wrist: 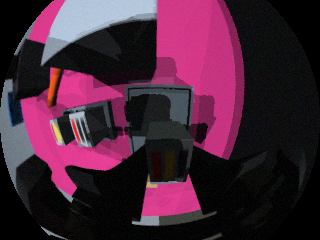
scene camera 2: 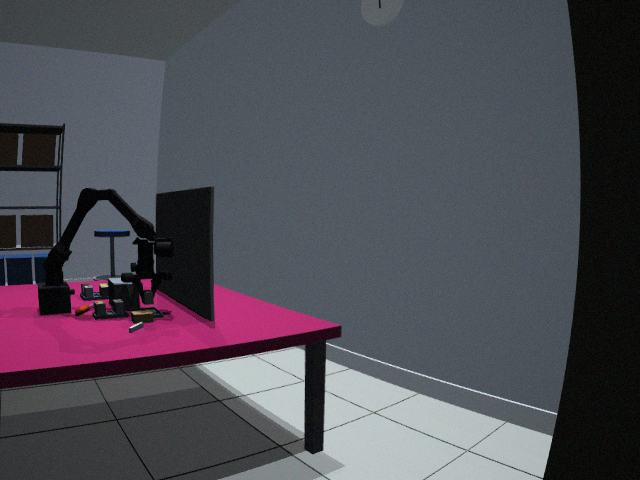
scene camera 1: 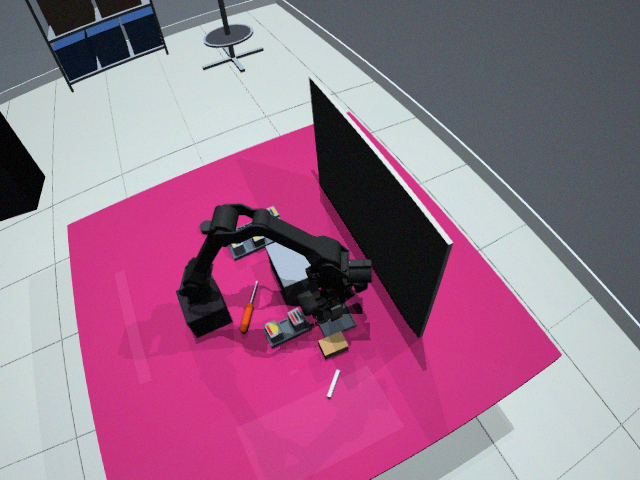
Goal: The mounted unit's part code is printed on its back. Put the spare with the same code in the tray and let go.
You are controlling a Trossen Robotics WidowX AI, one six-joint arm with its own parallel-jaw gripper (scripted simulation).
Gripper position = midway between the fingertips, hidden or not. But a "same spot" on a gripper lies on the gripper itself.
gripper: wrist 165, 145; scene camera 2; scene camera 1
same spot on gripper: (scene camera 2: 155, 281) = (scene camera 1: 345, 294)
same spot on black panel: (wrist: 274, 112) = (scene camera 2: 188, 288)
